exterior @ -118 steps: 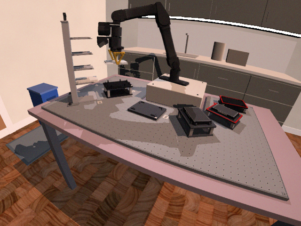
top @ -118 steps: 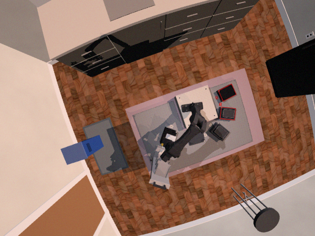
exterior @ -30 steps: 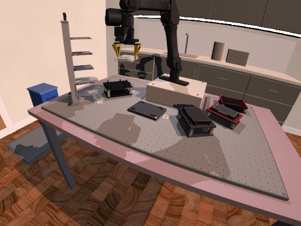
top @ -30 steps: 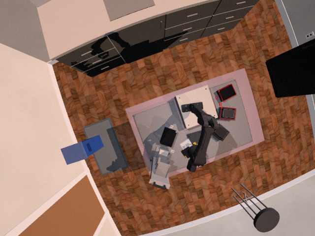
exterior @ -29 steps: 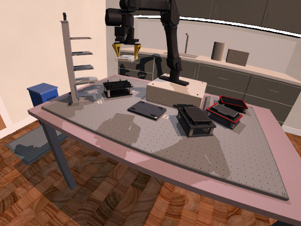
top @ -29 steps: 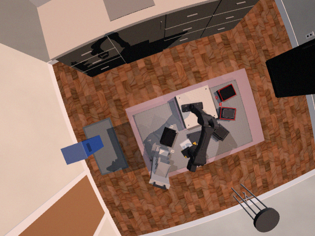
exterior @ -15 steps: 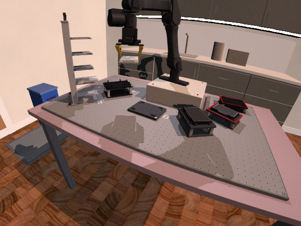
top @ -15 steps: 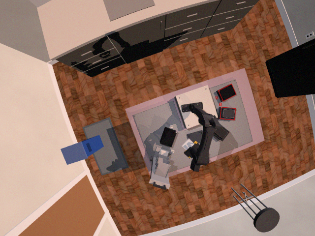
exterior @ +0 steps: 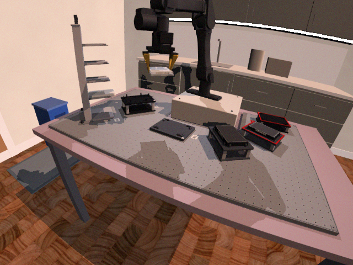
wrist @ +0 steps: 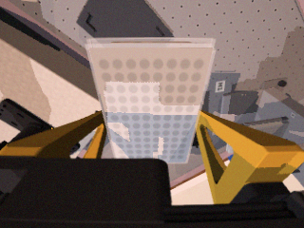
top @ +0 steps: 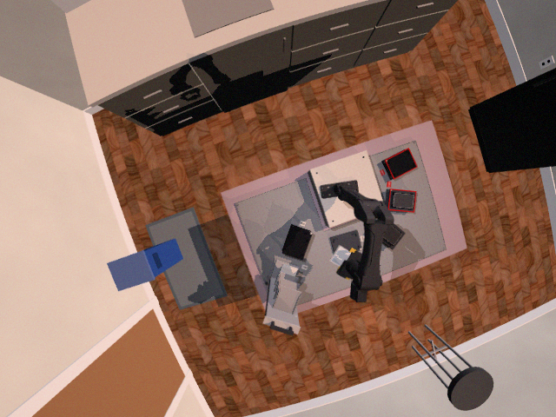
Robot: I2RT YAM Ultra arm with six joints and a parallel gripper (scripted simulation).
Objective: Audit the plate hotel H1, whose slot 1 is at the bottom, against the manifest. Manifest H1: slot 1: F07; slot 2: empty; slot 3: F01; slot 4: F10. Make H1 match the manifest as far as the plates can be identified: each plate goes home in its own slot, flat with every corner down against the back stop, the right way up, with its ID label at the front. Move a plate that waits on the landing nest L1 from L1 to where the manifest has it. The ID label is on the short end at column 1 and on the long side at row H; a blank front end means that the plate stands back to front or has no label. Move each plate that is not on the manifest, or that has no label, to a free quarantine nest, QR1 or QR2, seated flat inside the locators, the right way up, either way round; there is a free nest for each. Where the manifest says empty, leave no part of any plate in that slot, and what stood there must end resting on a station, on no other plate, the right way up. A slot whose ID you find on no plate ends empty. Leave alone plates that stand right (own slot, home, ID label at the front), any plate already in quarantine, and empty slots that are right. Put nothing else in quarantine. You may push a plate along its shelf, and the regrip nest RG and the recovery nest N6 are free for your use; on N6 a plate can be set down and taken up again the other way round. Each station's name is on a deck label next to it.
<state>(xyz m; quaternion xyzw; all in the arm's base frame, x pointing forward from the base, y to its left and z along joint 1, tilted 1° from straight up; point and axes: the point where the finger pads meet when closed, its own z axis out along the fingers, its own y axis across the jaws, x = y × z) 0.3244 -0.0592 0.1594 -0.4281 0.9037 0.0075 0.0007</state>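
My gripper is now 25 cm above the N6 label, 18 cm to the right of it and 2 cm past it. The rest, counted from my hand: L1 deck label: 25 cm to the left, 25 cm below, 11 cm behind; H1 deck label: 25 cm below, 18 cm to the right, 9 cm ahead; tag reading 4: 27 cm to the right, 18 cm ahead, 10 cm above.
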